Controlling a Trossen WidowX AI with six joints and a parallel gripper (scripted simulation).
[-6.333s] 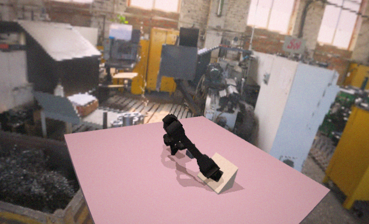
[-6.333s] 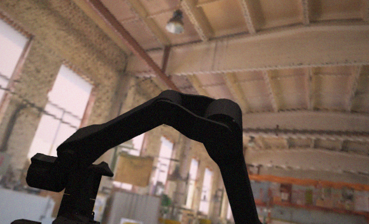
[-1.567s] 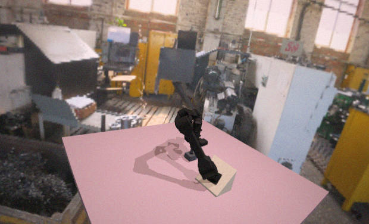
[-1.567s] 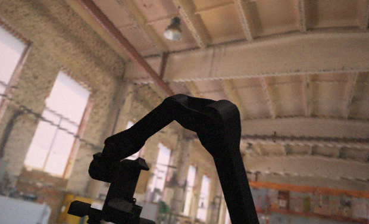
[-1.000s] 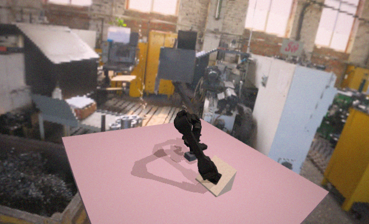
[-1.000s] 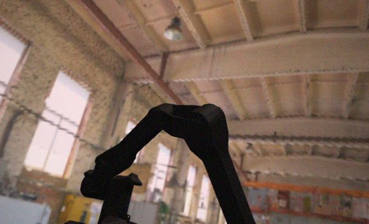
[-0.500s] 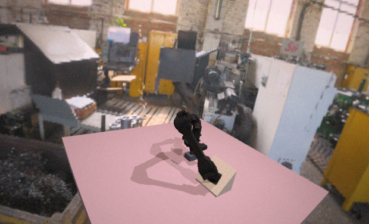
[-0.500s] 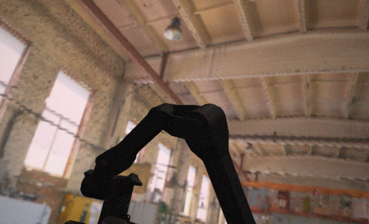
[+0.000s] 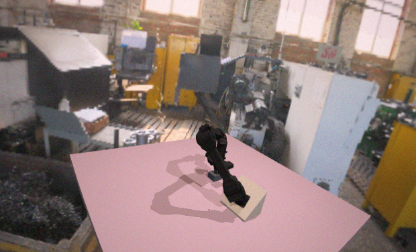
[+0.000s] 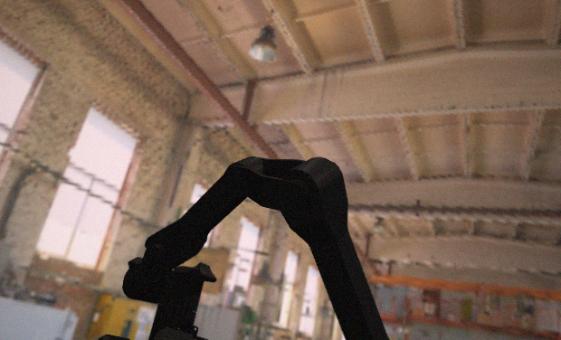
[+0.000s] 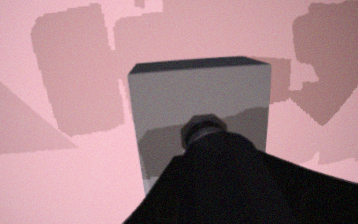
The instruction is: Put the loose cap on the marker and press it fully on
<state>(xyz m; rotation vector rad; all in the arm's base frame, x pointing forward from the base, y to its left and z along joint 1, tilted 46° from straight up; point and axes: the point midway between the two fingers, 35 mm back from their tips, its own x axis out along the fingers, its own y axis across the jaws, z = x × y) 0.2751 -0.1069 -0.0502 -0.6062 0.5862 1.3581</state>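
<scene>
Right now my gripper tip is 2 cm above the holder block and 1 cm to the right of it. From my gripper tip the other things lie so: cap: 5 cm above, 1 cm to the left.
</scene>
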